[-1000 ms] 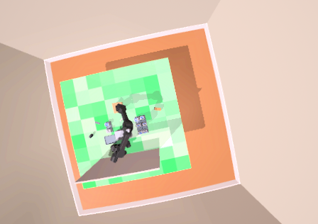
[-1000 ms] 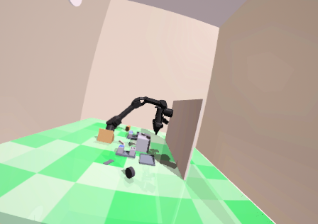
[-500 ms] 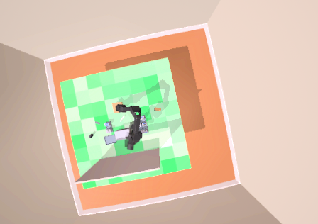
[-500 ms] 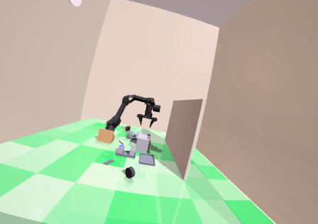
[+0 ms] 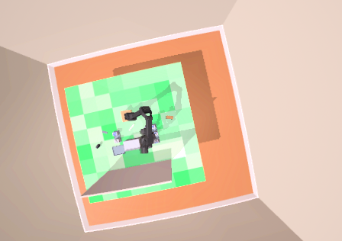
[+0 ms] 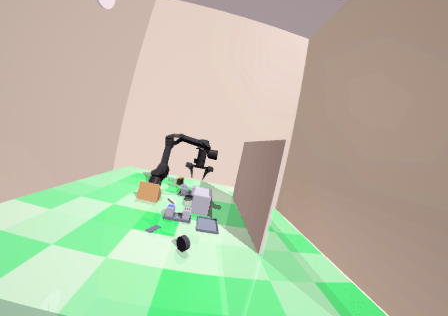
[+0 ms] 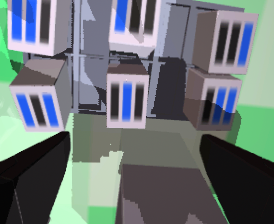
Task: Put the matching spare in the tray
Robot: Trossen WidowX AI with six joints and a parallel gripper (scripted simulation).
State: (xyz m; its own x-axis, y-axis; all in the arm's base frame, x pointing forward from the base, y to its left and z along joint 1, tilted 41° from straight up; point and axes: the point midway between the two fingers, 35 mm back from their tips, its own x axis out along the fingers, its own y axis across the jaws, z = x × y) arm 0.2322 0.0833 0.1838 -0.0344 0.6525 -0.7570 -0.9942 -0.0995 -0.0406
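My gripper tip is now 80 mm above the cube. The rest, counted from my gripper tip: tall brown panel: 310 mm ahead, 170 mm to the right, 100 mm above; then grey mounted unit: 60 mm ahead, 170 mm to the right, 70 mm below; then rack: 40 mm behind, 350 mm to the right, 110 mm below.
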